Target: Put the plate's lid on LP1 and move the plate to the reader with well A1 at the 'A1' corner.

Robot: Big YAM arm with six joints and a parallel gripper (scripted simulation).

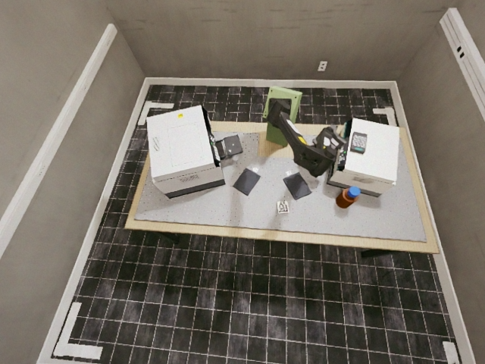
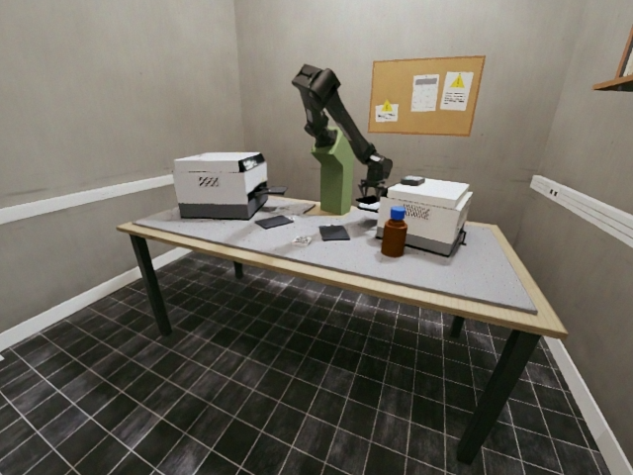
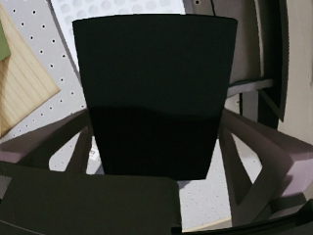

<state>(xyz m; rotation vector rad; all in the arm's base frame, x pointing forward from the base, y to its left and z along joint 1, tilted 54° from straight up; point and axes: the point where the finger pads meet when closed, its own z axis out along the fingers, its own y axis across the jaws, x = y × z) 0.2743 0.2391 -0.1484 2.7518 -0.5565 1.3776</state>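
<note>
Right now my hand is 40 mm past the white well plate and 40 mm above it. Round my hand: brown capped bottle 280 mm ahead, 140 mm to the left, 20 mm below; then dark flat lid right at my hand.
</note>
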